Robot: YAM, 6 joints.
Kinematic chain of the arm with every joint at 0, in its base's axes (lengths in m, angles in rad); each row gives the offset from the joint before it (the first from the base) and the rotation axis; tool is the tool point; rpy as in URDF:
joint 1: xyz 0 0 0.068 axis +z
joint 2: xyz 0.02 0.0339 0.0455 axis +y
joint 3: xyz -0.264 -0.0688 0 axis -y
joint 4: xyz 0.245 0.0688 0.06 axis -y
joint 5: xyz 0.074 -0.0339 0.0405 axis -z
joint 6: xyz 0.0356 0 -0.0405 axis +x
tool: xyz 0 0 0 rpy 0 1.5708 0
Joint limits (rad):
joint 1: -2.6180..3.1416
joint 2: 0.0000..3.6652
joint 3: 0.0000..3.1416
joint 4: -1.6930..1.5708
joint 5: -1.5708..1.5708
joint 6: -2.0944..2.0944
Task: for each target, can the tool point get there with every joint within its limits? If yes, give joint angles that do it. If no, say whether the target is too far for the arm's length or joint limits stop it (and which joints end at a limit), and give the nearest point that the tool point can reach.
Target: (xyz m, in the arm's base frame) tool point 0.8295 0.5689 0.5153
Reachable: no: too far | nearest point 0.4944 0.3391 0.3497 | short by 0.439 m
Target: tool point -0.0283 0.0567 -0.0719
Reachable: yes | joints 1.6769 3.0401 0.7255 -0.9132 -0.6712 1.5846
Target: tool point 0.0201 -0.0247 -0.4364
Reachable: no: joint limits stop it (at a limit: joint 2) | nearest point 0.0518 -0.0636 -0.3397 | short by 0.109 m
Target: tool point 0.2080 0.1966 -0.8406
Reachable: no: too far | nearest point 0.1927 0.1821 -0.3800 | short by 0.461 m
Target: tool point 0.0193 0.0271 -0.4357
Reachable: no: joint limits stop it (at a limit: joint 2) | nearest point 0.0479 0.0673 -0.3400 | short by 0.108 m
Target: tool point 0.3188 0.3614 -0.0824
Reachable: yes | joints 0.8515 3.0486 2.3394 -1.1010 0.0474 0.2001
